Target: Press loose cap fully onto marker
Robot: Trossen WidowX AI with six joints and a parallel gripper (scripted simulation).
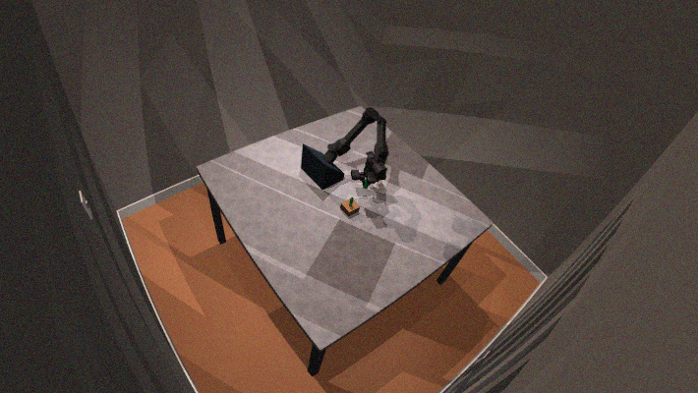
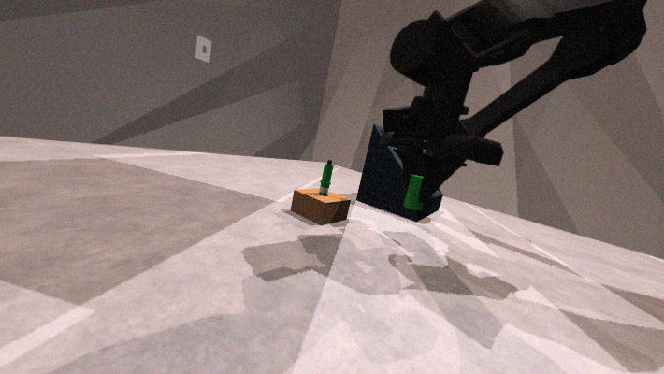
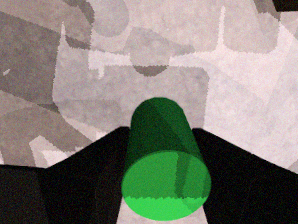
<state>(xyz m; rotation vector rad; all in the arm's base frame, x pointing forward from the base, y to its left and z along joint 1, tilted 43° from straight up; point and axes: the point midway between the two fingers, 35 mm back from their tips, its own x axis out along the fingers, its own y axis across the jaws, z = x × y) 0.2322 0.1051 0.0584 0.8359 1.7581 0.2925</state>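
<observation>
The orange-brown holder block lies 60 mm ahead of my gripper tip, 130 mm to the right of it and 50 mm below it. Also, from my gripper tip: green cap 10 mm above.
</observation>
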